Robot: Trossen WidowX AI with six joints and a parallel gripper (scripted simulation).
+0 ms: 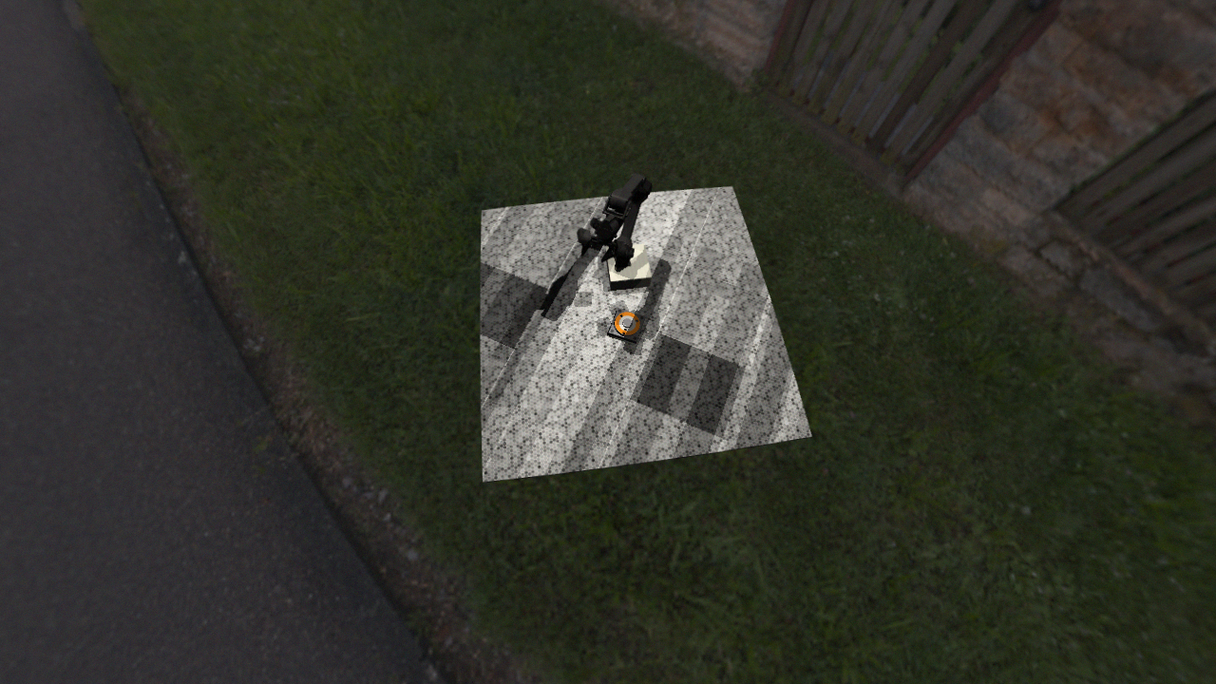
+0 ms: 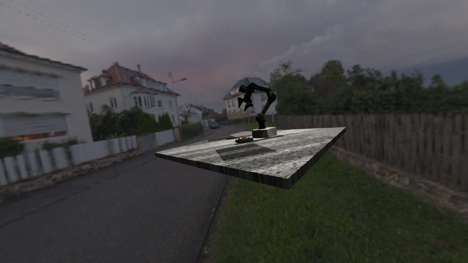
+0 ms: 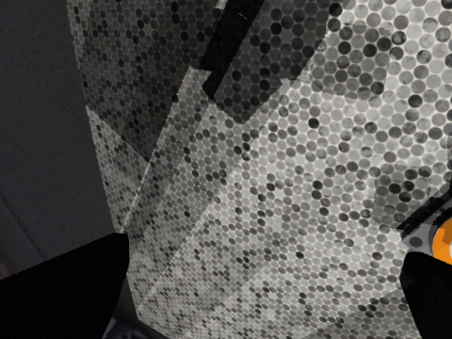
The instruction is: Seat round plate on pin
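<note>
Now: gripper tip 26 cm above the round plate, 19 cm short of it and 10 cm to the right of it. Also, from my gripper tip: square grey base: 28 cm below, 17 cm ahead, 11 cm to the left.
</note>
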